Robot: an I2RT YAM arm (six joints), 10 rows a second.
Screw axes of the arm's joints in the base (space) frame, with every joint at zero. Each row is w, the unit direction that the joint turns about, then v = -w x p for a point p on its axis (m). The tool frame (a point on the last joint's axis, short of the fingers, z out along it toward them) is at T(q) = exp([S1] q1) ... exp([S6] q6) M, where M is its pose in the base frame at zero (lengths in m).
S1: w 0 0 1 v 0.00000 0.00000 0.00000
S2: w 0 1 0 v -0.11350 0.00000 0.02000
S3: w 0 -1 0 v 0.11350 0.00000 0.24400
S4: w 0 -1 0 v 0.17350 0.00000 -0.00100
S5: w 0 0 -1 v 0.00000 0.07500 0.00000
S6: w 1 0 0 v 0.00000 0.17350 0.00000
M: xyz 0.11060 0.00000 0.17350 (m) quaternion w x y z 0.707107 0 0.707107 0
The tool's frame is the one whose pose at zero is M.
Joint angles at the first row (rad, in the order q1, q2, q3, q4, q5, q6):
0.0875 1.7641 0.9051 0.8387 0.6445 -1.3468
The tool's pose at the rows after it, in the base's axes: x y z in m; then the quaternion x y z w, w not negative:
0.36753 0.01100 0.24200 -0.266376 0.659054 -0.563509 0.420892
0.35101 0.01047 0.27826 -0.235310 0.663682 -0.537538 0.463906
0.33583 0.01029 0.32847 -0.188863 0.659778 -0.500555 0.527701
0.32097 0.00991 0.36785 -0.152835 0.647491 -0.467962 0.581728
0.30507 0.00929 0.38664 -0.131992 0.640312 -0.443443 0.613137
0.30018 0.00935 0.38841 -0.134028 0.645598 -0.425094 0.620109
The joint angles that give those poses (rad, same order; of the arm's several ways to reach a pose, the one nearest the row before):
0.0872 1.6836 0.8906 0.7799 0.6323 -1.3056
0.0876 1.5551 0.9062 0.6590 0.6056 -1.2053
0.0875 1.4387 0.9833 0.5243 0.5667 -1.0748
0.0868 1.3617 1.0508 0.4442 0.5285 -0.9768
0.0868 1.2976 1.0634 0.4007 0.5037 -0.9104
0.0856 1.2758 1.0626 0.3607 0.4774 -0.8738

